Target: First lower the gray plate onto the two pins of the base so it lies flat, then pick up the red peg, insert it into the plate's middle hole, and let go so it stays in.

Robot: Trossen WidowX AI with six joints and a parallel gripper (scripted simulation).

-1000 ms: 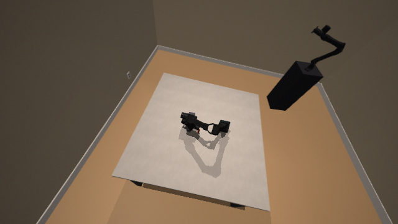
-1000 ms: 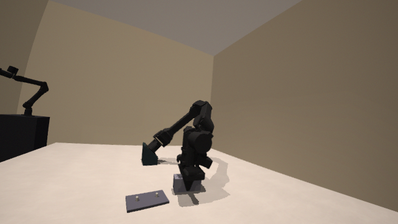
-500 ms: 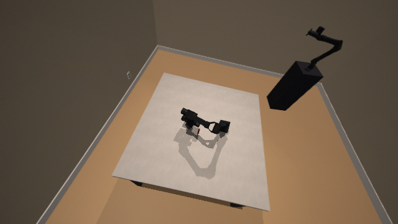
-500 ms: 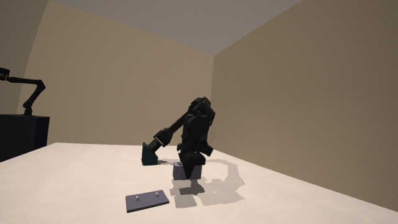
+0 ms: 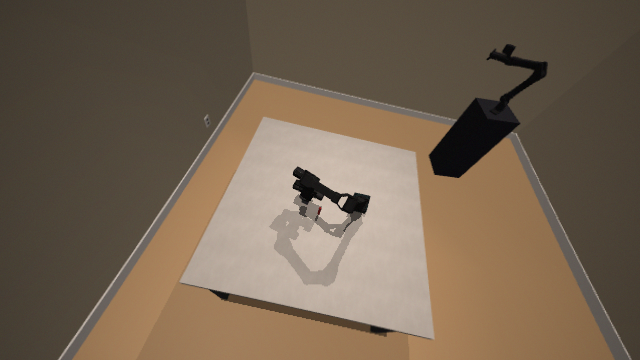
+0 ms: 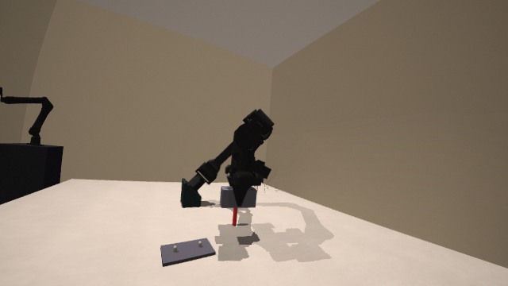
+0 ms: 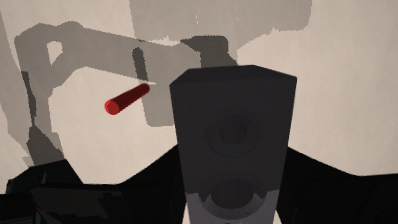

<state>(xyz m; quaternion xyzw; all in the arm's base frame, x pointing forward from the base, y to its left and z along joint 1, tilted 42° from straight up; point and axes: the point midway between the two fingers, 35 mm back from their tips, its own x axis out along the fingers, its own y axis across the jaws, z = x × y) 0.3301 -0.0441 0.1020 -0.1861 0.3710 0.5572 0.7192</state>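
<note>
The base is 130 mm to the right of my gripper tip and 100 mm below it. Also, from my gripper tip: gray plate (30 mm above); red peg (80 mm behind, 50 mm to the left, 70 mm below).
</note>
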